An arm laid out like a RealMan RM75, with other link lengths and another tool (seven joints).
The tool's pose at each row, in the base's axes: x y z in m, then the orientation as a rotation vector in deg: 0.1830, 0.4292, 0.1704, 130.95, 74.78, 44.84; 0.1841, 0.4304, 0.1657, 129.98, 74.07, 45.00; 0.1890, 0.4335, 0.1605, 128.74, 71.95, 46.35; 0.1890, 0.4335, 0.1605, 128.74, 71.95, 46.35; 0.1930, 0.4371, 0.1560, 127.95, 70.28, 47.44; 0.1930, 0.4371, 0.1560, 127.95, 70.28, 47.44; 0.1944, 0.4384, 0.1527, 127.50, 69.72, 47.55; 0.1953, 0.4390, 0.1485, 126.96, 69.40, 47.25; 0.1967, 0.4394, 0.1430, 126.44, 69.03, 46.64; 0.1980, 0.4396, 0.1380, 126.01, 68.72, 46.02
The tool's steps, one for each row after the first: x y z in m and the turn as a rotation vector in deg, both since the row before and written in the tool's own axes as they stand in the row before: 0.0002, -0.0026, 0.0042, -1.12, -0.26, -0.15; 0.0033, -0.0015, 0.0069, -2.22, 0.07, 0.63; 0.0000, 0.0000, 0.0000, 0.00, 0.00, 0.00; 0.0035, -0.0021, 0.0057, -1.61, 0.12, 0.62; 0.0000, 0.0000, 0.0000, 0.00, 0.00, 0.00; 0.0008, -0.0019, 0.0032, -0.65, -0.16, 0.05; -0.0003, -0.0025, 0.0035, -0.54, -0.37, -0.21; -0.0006, -0.0030, 0.0048, -0.52, -0.61, -0.26; -0.0006, -0.0027, 0.0044, -0.42, -0.59, -0.24
